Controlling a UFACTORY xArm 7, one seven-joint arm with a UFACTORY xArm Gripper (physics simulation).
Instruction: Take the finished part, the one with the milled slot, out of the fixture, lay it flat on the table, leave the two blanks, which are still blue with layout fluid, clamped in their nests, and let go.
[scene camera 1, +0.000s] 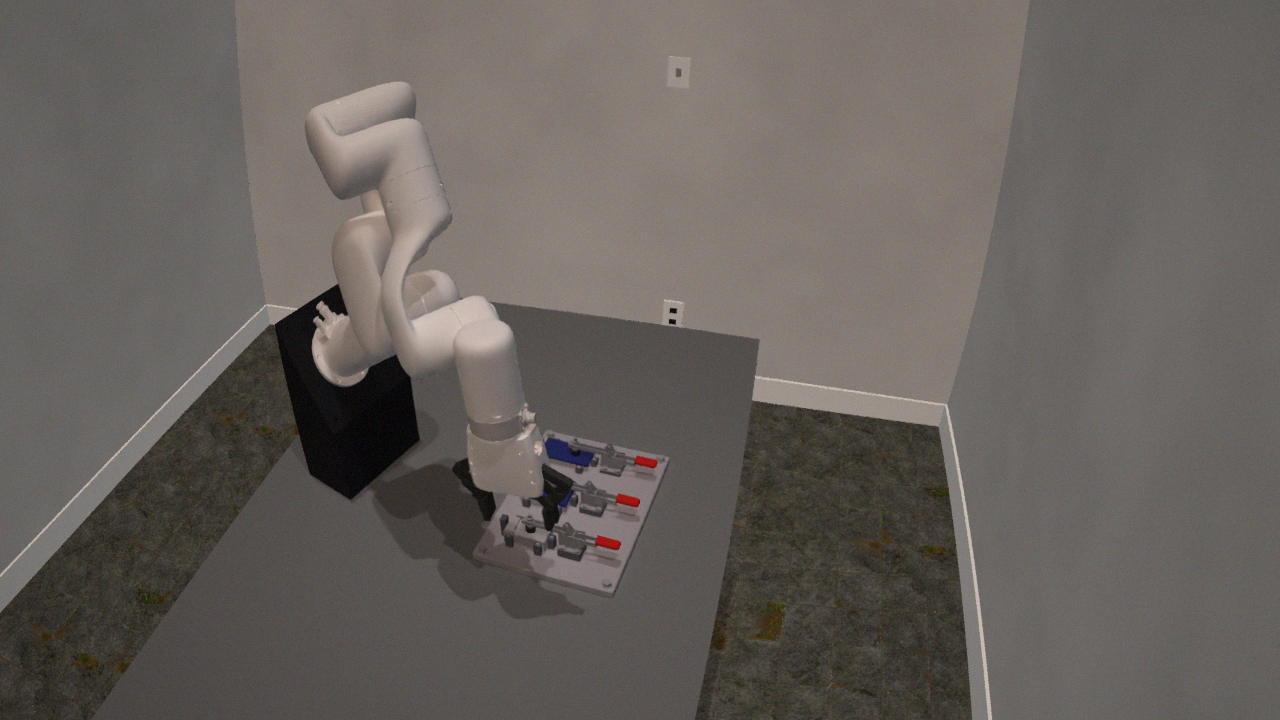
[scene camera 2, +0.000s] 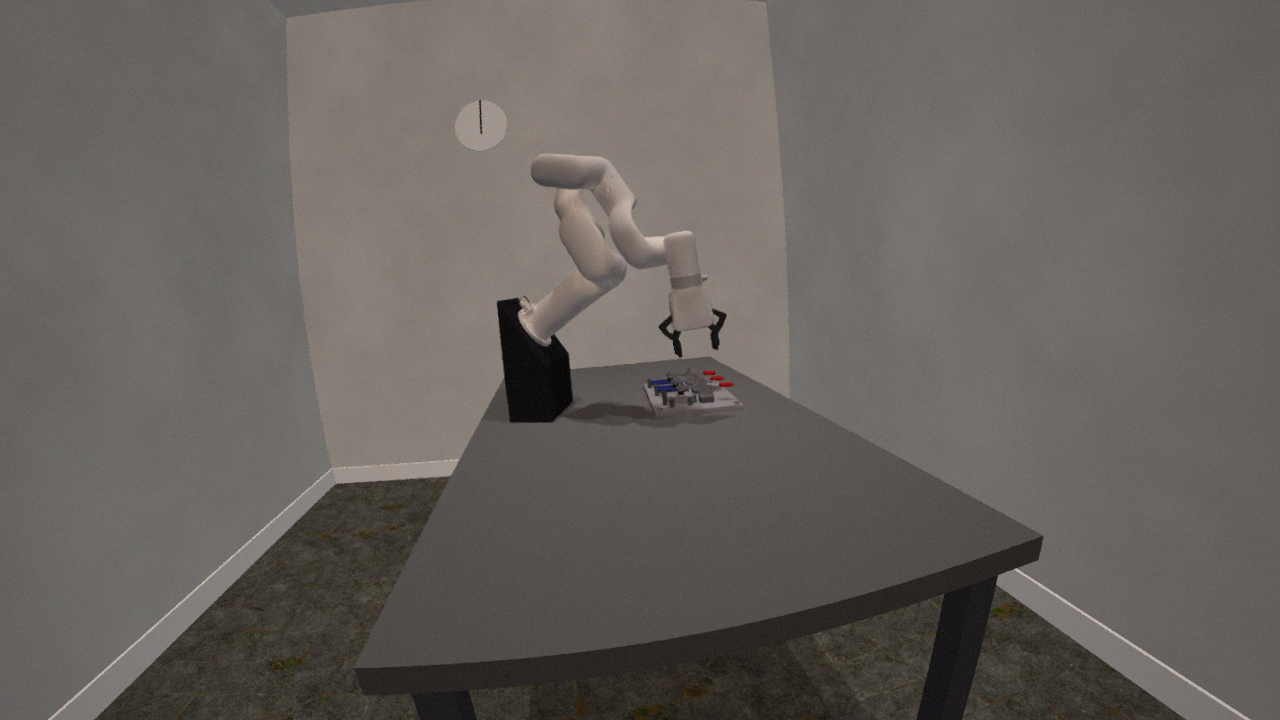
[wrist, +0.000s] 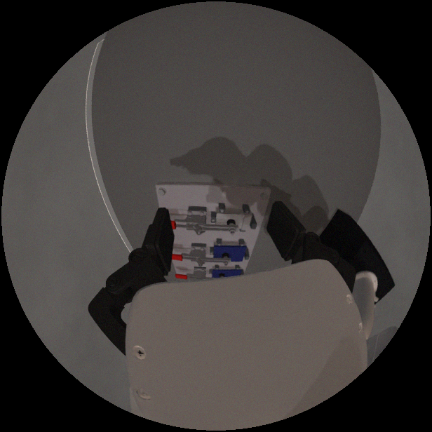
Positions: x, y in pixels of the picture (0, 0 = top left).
Labels:
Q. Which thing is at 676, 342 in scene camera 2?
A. My gripper.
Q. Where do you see a fixture plate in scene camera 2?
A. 723, 400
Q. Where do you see a fixture plate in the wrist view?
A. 179, 196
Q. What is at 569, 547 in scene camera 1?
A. A toggle clamp.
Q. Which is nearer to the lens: the finished part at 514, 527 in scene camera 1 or the blue blank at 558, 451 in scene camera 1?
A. The finished part.

